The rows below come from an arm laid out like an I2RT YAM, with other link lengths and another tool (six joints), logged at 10 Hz.
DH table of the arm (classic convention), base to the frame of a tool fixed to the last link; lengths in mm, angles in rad. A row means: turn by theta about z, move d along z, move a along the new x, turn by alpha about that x. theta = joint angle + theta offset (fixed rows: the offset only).
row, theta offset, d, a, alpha
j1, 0, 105.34, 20.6, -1.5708
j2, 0, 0, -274.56, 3.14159
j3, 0.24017, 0, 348.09, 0
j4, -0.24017, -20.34, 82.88, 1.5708
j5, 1.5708, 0.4, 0, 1.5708
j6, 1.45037, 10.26, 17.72, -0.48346
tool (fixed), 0, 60.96, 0, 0
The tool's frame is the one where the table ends.
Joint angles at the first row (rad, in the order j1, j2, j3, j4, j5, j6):
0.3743 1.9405 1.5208 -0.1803 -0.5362 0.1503
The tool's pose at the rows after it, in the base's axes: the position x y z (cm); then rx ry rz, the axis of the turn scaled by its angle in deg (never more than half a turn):
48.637 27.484 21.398 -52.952 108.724 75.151
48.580 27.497 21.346 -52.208 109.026 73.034
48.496 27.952 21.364 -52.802 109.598 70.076
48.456 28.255 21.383 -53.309 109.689 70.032
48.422 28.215 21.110 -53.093 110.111 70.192
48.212 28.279 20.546 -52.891 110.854 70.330
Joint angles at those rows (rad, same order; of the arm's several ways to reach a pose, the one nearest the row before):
0.3758 1.9331 1.5087 -0.1734 -0.5162 0.1504
0.3790 1.9237 1.4955 -0.1600 -0.4820 0.1515
0.3913 1.9219 1.4985 -0.1625 -0.4378 0.1336
0.3969 1.9265 1.5064 -0.1687 -0.4356 0.1295
0.3964 1.9282 1.5023 -0.1697 -0.4356 0.1311
0.3992 1.9290 1.4901 -0.1682 -0.4321 0.1331

